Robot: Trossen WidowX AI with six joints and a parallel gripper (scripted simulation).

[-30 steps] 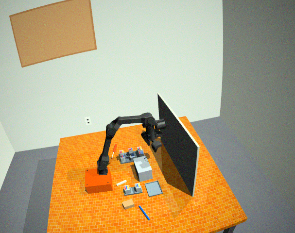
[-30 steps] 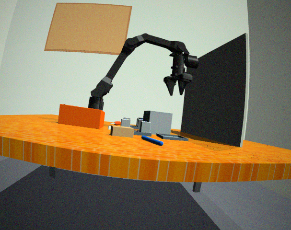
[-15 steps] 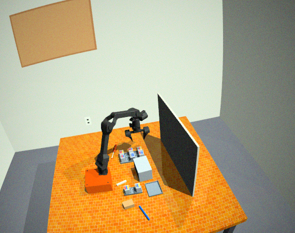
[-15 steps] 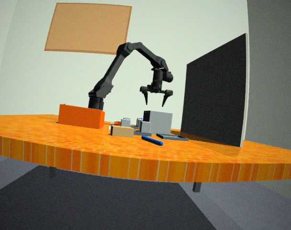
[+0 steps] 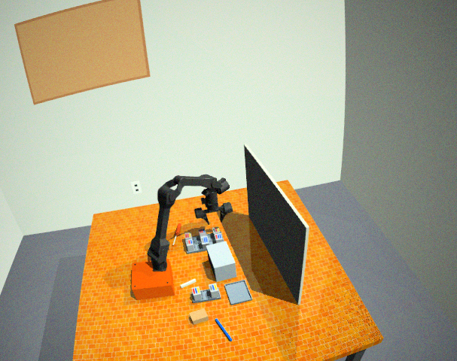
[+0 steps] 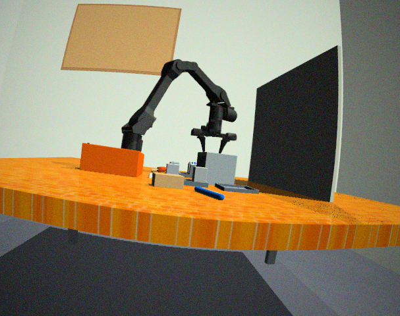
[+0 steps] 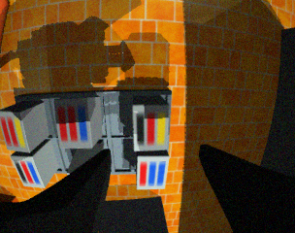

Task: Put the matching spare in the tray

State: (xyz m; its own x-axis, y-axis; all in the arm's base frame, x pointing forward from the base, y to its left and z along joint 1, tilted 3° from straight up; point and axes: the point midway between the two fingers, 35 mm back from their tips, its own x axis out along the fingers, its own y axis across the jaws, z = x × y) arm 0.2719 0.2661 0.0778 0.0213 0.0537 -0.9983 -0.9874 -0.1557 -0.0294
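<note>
Right now my gripper tip is 6 cm above the grey spare. Round my gripper tip: mounted unit: 23 cm to the right, 5 cm below, 2 cm ahead; then dark grey tray: 41 cm to the right, 9 cm below, 8 cm ahead; then tall white panel: 27 cm ahead, 18 cm to the right, 13 cm above.
</note>
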